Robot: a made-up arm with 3 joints.
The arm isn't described. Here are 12 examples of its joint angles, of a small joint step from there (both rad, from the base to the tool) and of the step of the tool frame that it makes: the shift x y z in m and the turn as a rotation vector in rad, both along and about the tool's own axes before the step.
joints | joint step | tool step
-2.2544 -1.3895 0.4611 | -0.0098 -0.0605 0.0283 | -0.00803 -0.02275 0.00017 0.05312 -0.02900 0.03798
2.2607 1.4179 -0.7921 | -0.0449 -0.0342 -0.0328 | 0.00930 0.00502 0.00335 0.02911 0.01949 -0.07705
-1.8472 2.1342 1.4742 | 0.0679 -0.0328 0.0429 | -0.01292 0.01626 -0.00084 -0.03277 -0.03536 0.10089
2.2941 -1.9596 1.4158 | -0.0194 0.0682 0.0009 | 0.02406 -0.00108 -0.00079 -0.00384 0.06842 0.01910
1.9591 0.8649 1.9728 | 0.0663 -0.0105 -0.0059 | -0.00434 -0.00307 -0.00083 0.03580 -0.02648 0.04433
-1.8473 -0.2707 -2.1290 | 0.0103 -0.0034 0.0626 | 0.00231 -0.00261 0.00108 -0.01029 -0.00205 0.05983
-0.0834 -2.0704 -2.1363 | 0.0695 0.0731 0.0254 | -0.01855 -0.02308 -0.01641 0.06479 -0.04588 -0.03681
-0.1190 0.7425 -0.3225 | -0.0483 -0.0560 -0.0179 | 0.00028 -0.01384 -0.00107 0.06482 -0.01629 -0.04955
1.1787 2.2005 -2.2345 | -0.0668 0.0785 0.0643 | -0.03994 0.00397 -0.01541 0.01288 -0.08779 0.01184
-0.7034 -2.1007 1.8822 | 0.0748 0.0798 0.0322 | 0.03333 0.00754 -0.00282 -0.00768 0.08684 -0.03384
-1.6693 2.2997 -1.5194 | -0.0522 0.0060 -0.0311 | -0.00510 0.02938 0.00167 -0.03508 -0.00475 -0.06993
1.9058 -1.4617 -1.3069 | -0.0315 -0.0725 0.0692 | 0.03130 -0.01498 0.01058 0.02352 0.06864 0.10059
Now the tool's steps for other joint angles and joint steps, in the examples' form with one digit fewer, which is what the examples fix.
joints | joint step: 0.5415 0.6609 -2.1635 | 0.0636 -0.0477 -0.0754
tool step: 0.0104 0.0192 0.0100 -0.0694 0.0084 -0.0375
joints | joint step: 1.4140 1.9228 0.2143 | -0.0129 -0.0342 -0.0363
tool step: -0.0002 -0.0078 0.0017 0.0344 -0.0025 -0.0485
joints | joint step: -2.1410 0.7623 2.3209 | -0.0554 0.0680 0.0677
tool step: 0.0213 -0.0186 -0.0036 0.0206 0.0755 0.0281
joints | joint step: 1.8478 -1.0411 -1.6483 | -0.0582 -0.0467 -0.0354
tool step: 0.0203 -0.0065 0.0058 0.0237 0.0492 0.0155
